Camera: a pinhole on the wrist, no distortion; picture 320 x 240 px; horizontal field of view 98.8 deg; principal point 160.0 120.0 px. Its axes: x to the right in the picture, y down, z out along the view. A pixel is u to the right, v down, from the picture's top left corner.
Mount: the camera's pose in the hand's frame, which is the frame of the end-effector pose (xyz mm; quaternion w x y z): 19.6 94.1 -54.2 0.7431 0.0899 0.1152 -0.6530
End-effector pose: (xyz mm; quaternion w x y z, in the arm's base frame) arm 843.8 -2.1 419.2 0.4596 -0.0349 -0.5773 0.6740
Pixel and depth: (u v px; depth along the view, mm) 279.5 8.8 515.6
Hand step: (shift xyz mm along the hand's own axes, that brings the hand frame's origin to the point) -312.9 -533.9 316.7
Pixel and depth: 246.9 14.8 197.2
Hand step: -104.7 -100.4 101.1
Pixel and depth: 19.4 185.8 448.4
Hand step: 201.5 431.6 504.1
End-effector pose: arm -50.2 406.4 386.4 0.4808 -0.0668 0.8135 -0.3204
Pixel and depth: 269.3 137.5 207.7
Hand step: 77.0 -118.7 96.4
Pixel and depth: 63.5 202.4 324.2
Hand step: 202.6 244.2 318.7
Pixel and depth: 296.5 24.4 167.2
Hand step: -66.9 -126.7 59.8
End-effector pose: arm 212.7 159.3 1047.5 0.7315 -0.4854 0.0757 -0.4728
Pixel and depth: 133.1 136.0 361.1
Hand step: 72.2 64.3 311.2
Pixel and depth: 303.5 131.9 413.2
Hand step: 129.5 -429.3 216.0
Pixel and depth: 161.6 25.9 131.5
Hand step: -62.6 43.5 72.8
